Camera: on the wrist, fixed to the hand. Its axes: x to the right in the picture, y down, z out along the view.
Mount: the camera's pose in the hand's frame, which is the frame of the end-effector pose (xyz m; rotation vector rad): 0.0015 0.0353 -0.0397 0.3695 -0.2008 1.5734
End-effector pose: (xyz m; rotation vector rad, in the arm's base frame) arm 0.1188 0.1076 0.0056 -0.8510 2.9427 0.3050
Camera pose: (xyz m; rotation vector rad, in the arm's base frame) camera 0.0985 0.1278 0.0503 1.4798 2.5774 -0.1275
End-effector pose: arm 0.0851 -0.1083 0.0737 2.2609 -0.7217 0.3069
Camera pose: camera 0.0656 -0.1010 0.1226 -1.4967 2.5821 -0.9602
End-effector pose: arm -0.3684 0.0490 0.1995 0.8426 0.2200 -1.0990
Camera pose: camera -0.3282 0.0822 0.1890 0.8883 -0.7542 0.2942
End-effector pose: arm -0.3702 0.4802 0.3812 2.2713 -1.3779 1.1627
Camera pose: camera -0.4192 0.4830 0.4016 -0.6623 2.0940 -0.9402
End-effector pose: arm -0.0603 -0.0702 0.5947 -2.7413 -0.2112 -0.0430
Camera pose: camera -0.0534 -0.1174 0.6181 -1.8414 1.6342 0.6012
